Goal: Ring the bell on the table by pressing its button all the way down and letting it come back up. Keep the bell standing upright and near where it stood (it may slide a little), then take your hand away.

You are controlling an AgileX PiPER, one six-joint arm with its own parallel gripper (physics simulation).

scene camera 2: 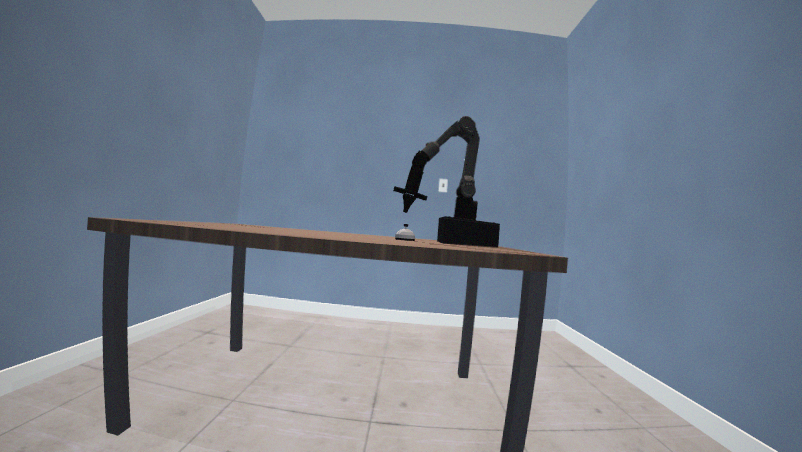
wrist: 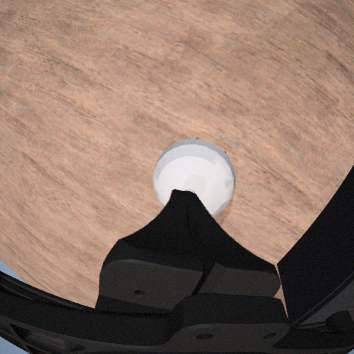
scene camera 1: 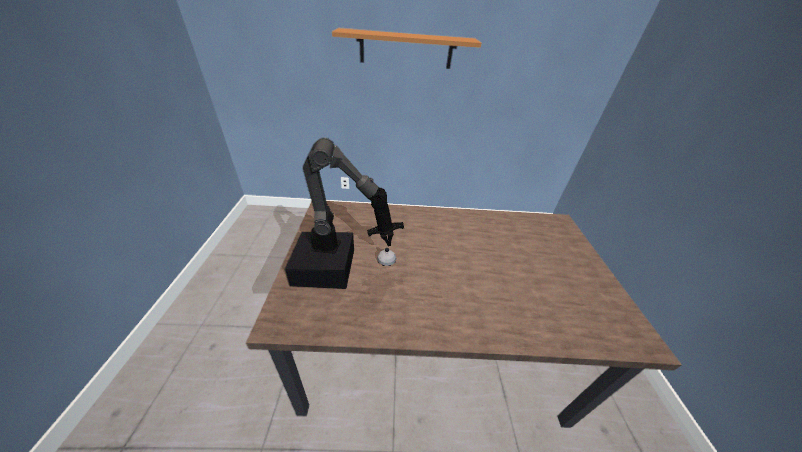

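Note:
A small white domed bell (scene camera 1: 386, 258) (scene camera 2: 404, 234) (wrist: 195, 170) stands upright on the wooden table (scene camera 1: 477, 291) (scene camera 2: 308, 242) (wrist: 100, 75). Its dark button (scene camera 1: 386, 249) (scene camera 2: 405, 225) stands up from the top of the dome; in the wrist view the fingertips hide it. My gripper (scene camera 1: 388, 244) (scene camera 2: 405, 211) (wrist: 179, 206) is shut and empty, and points down. Its tips are a short way above the button, with a gap between them in the view of scene camera 2. In the wrist view the tips overlap the near part of the dome.
The arm's black base block (scene camera 1: 319, 269) (scene camera 2: 468, 231) stands on the table close beside the bell, to its left in the view of scene camera 1. An orange shelf (scene camera 1: 407, 38) is fixed high on the back wall, away from the arm.

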